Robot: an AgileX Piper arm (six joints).
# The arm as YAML. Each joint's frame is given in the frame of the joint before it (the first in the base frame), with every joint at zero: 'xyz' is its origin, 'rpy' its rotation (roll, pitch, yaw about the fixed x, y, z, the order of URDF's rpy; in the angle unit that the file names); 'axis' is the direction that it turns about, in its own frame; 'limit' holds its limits. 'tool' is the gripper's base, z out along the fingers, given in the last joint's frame.
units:
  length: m
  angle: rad
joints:
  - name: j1
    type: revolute
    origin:
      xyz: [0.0, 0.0, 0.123]
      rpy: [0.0, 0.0, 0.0]
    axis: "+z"
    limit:
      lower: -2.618
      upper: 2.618
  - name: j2
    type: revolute
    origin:
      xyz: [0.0, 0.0, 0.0]
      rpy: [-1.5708, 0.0, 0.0]
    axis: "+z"
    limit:
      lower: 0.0
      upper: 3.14
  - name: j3
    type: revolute
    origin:
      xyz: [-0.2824, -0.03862, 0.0]
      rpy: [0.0, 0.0, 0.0]
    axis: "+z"
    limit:
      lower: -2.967
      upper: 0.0
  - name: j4
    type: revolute
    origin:
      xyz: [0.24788, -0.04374, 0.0]
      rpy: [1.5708, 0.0, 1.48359]
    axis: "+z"
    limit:
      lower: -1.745
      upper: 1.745
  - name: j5
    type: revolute
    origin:
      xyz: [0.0, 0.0, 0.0]
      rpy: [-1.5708, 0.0, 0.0]
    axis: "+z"
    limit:
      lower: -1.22
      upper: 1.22
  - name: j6
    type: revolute
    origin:
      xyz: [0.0, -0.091, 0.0]
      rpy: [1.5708, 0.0, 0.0]
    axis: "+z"
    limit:
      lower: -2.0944
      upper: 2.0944
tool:
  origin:
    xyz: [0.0, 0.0, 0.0]
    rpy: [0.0, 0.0, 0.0]
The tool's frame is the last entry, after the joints.
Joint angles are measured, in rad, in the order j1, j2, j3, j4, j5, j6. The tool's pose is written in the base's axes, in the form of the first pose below.
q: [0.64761 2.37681 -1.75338 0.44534 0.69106 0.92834]
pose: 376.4 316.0 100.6; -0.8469 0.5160 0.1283; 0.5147 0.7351 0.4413; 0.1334 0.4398 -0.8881
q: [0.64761 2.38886 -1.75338 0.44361 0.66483 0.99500]
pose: 378.4 316.4 95.3; -0.8079 0.5714 0.1443; 0.5694 0.6936 0.4412; 0.1520 0.4386 -0.8857
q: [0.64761 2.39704 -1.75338 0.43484 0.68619 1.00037]
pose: 376.6 315.3 90.6; -0.8086 0.5758 0.1209; 0.5661 0.7057 0.4261; 0.1600 0.4130 -0.8966
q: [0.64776 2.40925 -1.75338 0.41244 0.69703 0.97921]
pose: 375.7 313.7 83.9; -0.8282 0.5501 0.1074; 0.5419 0.7370 0.4039; 0.1430 0.3927 -0.9085
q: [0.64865 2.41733 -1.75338 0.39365 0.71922 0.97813]
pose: 373.8 312.2 79.1; -0.8363 0.5415 0.0855; 0.5295 0.7575 0.3819; 0.1420 0.3647 -0.9202
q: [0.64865 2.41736 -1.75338 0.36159 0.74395 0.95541]
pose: 372.5 309.7 78.0; -0.8604 0.5045 0.0715; 0.4947 0.7933 0.3548; 0.1223 0.3407 -0.9322
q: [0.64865 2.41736 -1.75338 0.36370 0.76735 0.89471]
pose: 370.5 309.1 77.7; -0.8897 0.4538 0.0496; 0.4414 0.8273 0.3475; 0.1167 0.3311 -0.9364
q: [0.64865 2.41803 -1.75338 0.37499 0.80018 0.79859]
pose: 367.5 308.6 77.1; -0.9271 0.3745 0.0159; 0.3571 0.8693 0.3418; 0.1142 0.3226 -0.9396
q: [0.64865 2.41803 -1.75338 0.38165 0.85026 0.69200]
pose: 363.1 307.2 76.6; -0.9601 0.2779 -0.0319; 0.2527 0.9106 0.3270; 0.1199 0.3059 -0.9445
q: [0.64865 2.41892 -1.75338 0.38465 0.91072 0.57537]
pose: 358.0 305.2 75.9; -0.9824 0.1645 -0.0889; 0.1305 0.9435 0.3046; 0.1339 0.2876 -0.9483
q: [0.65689 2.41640 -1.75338 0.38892 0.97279 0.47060]
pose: 350.3 306.1 77.0; -0.9877 0.0520 -0.1472; 0.0084 0.9593 0.2822; 0.1559 0.2775 -0.9480
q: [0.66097 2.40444 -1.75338 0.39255 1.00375 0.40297]
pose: 346.8 306.9 82.7; -0.9855 -0.0210 -0.1685; -0.0679 0.9583 0.2777; 0.1556 0.2851 -0.9458
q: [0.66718 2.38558 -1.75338 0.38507 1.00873 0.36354]
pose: 345.2 308.8 91.3; -0.9846 -0.0753 -0.1580; -0.1178 0.9527 0.2801; 0.1294 0.2944 -0.9469
